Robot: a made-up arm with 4 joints.
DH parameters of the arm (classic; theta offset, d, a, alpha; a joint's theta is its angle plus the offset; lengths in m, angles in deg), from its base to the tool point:
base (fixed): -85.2 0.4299 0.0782 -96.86
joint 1: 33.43 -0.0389 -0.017 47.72
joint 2: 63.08 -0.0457 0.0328 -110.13
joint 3: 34.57 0.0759 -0.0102 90
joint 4: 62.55 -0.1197 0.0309 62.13
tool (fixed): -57.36 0.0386 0 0
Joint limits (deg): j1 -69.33..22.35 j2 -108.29..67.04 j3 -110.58..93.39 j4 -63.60..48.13
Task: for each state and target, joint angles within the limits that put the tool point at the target. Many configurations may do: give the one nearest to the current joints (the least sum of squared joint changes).
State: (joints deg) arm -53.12 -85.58 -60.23 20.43
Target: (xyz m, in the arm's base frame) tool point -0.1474 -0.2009 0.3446
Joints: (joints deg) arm -42.20 -101.15 -51.05 19.72
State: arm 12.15 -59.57 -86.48 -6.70
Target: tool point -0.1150 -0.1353 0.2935
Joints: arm 1.14 -82.02 -78.50 -9.10
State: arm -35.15 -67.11 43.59 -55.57
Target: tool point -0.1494 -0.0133 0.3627
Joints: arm -21.34 -16.54 21.77 -41.29
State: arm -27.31 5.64 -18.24 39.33
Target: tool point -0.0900 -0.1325 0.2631
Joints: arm -46.69 -14.77 -43.66 -5.00
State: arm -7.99 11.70 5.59 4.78
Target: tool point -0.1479 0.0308 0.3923
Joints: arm -7.65 -10.07 31.50 -7.63
